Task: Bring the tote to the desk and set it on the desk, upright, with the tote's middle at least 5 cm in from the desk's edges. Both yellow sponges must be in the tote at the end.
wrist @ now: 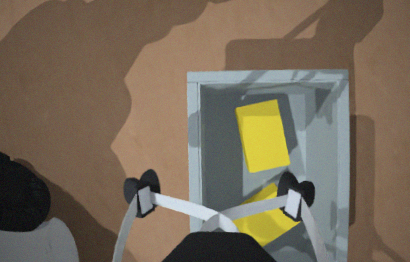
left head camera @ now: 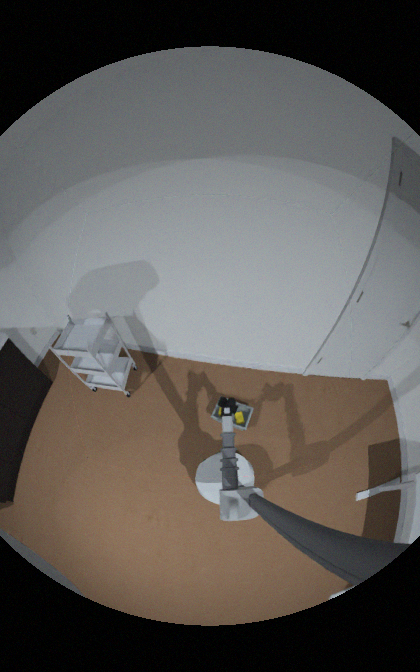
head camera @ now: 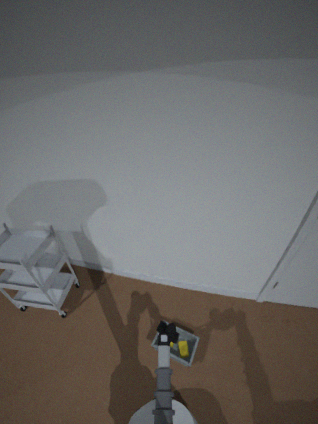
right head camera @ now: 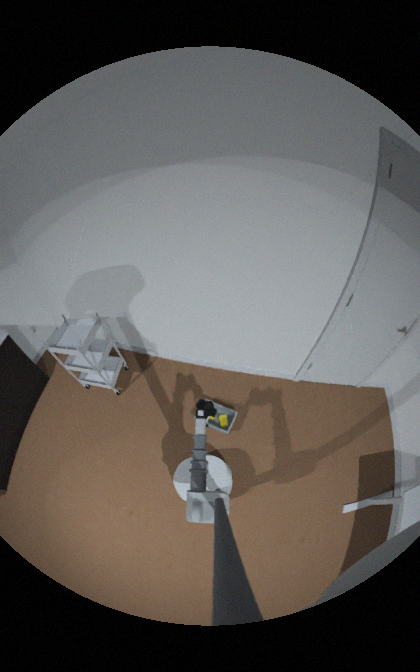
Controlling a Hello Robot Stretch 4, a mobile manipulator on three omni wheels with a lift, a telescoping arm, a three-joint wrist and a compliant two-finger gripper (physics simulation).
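Frame: origin at the robot's base, x ahead, y left, z up, level; metres.
Where they show: gripper, fingertip midpoint: (wrist: 218, 186).
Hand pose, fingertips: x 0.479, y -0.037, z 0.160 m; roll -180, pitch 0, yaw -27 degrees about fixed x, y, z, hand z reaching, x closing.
Note:
After its pixels a point has its place.
A light grey tote (head camera: 194, 352) @(x 0.455, y -0.214, z 0.093 m) (left head camera: 249, 420) (right head camera: 233, 422) (wrist: 193, 150) @(x 0.465, y 0.002, z 0.093 m) stands upright on the brown floor in front of the robot. One yellow sponge (head camera: 183, 348) (left head camera: 239, 417) (right head camera: 223, 420) (wrist: 263, 136) lies in it. The second yellow sponge (wrist: 267, 226) @(x 0.505, y -0.155, z 0.021 m) lies in the tote nearer the gripper, partly hidden by a finger. My gripper (head camera: 168, 331) (left head camera: 227, 405) (wrist: 218, 186) @(x 0.479, y -0.037, z 0.159 m) is open. In the wrist view its left fingertip is outside the tote's left wall and its right fingertip is over the inside. It holds nothing. Which furniture is the desk, I cannot tell for certain.
A white three-shelf cart (head camera: 30, 241) @(x 0.978, y 1.053, z 0.635 m) (left head camera: 87, 332) (right head camera: 75, 332) stands by the wall at the left. A large dark piece of furniture (left head camera: 20, 415) (right head camera: 17, 410) is at the far left. A door is at the right. A pale bar (left head camera: 385, 490) (right head camera: 372, 501) juts out at the lower right.

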